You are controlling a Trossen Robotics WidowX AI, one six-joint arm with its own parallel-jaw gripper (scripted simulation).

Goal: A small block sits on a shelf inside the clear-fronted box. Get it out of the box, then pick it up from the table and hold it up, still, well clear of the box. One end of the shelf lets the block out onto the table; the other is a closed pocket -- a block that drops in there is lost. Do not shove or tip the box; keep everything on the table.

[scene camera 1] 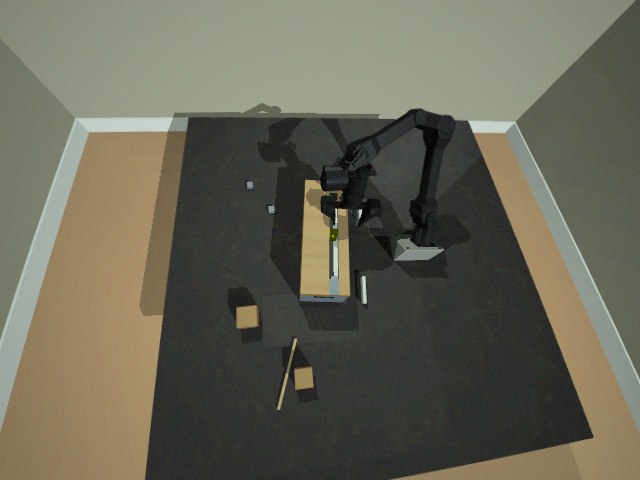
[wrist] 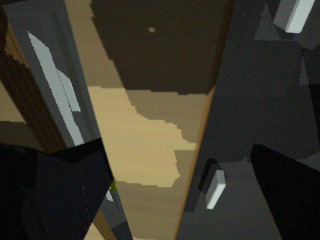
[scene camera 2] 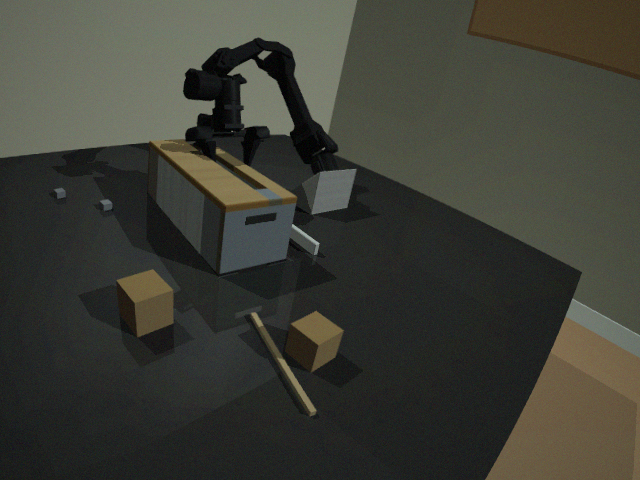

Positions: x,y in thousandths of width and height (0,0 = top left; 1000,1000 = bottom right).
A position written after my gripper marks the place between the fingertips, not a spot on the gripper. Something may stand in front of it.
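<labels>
My gripper, scene camera 1 (541,470). Long box, scene camera 1 (507,557). My gripper, wrist view (592,602). Long box, wrist view (452,352). My gripper, scene camera 2 (360,359). Long box, scene camera 2 (370,455).
</labels>
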